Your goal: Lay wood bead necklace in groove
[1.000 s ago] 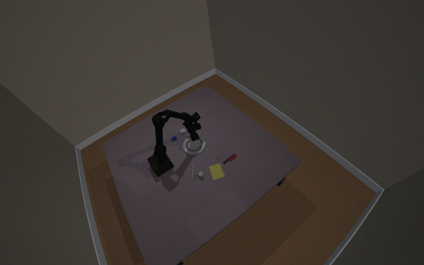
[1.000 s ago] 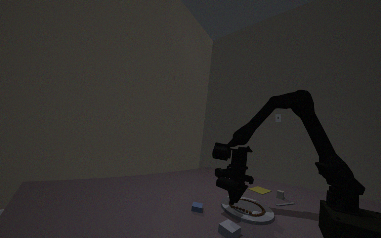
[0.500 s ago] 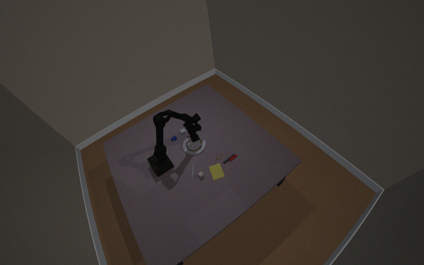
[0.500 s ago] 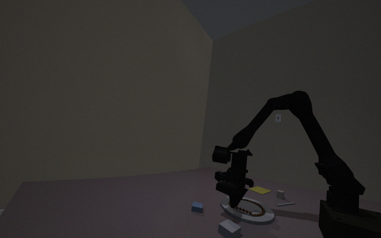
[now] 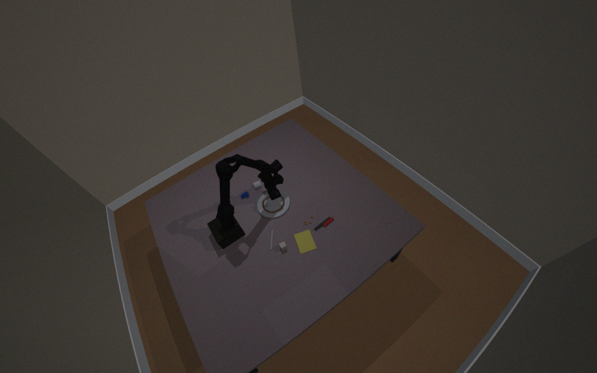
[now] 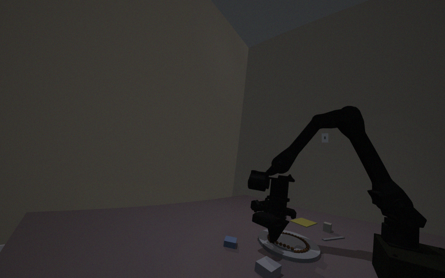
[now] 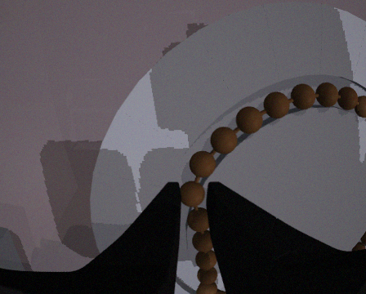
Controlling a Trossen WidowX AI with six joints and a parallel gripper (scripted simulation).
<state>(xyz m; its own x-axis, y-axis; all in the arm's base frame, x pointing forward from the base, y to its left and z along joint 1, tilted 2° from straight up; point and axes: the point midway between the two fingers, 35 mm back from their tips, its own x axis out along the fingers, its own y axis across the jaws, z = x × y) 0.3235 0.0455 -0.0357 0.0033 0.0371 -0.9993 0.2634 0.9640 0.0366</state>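
The round bead board is 5 cm to the right of my gripper tip, 4 cm behind it and 1 cm below it. Round my gripper tip: grey block: 14 cm to the left, 3 cm behind; blue block: 11 cm ahead, 9 cm to the left, 1 cm below; thin stick: 23 cm to the right, 19 cm behind, 1 cm below.
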